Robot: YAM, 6 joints.
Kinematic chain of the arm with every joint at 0, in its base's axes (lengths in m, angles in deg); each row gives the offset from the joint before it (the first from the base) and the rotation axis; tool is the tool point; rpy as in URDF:
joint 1: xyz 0 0 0.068 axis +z
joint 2: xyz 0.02 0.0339 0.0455 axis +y
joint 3: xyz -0.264 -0.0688 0 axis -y
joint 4: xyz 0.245 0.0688 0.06 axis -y
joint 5: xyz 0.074 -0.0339 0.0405 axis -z
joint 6: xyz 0.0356 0 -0.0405 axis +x
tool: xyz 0 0 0 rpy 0 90 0
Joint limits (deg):
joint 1: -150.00..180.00
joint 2: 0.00..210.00
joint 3: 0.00..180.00
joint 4: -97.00..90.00
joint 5: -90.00..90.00
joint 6: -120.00..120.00
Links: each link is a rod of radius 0.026 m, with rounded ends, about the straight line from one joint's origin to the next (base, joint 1, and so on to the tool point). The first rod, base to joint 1, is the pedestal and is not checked.
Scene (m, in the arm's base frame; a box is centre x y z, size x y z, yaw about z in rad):
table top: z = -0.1
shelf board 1: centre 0.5 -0.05 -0 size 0.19 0.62 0.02 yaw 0.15
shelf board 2: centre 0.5 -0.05 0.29 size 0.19 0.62 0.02 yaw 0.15
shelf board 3: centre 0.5 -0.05 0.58 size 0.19 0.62 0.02 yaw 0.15
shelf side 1: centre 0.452 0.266 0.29 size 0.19 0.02 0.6 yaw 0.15
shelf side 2: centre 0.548 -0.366 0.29 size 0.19 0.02 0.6 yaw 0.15
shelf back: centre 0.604 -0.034 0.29 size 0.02 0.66 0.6 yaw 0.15
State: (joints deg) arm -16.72 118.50 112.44 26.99 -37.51 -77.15
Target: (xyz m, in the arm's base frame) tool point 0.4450 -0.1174 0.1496
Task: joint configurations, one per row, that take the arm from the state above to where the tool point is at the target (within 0.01 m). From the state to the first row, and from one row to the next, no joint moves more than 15 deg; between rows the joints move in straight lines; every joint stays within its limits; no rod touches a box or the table.
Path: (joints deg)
1: -20.78 107.16 100.27 24.02 -39.25 -77.15
2: -24.84 95.82 88.11 21.05 -41.00 -77.15
3: -28.89 84.48 75.94 18.08 -42.74 -77.15
4: -29.38 88.60 65.67 14.24 -42.95 -77.15
5: -29.86 92.72 55.39 10.41 -43.16 -77.15
6: -30.35 96.84 45.11 6.57 -43.37 -77.15
7: -26.11 105.26 55.20 10.01 -42.33 -77.15
8: -21.88 113.67 65.28 13.44 -41.29 -77.15
9: -17.64 122.09 75.37 16.88 -40.24 -77.15

